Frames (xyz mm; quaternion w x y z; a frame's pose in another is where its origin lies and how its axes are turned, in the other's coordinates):
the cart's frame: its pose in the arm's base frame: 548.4 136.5 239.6 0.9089 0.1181 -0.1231 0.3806
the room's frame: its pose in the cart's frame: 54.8 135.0 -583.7 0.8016 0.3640 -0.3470 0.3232
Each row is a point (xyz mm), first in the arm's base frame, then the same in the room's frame.
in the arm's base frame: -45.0 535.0 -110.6
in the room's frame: 138.0 584.8 -220.4
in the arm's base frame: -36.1 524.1 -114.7
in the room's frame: 131.5 578.5 -208.9
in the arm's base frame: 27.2 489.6 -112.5
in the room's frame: 128.0 527.7 -157.8
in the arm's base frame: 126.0 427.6 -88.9
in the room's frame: 139.3 453.7 -65.2
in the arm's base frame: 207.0 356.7 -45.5
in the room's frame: 165.4 402.3 35.5
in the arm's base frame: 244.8 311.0 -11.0
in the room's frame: 187.3 383.8 97.8
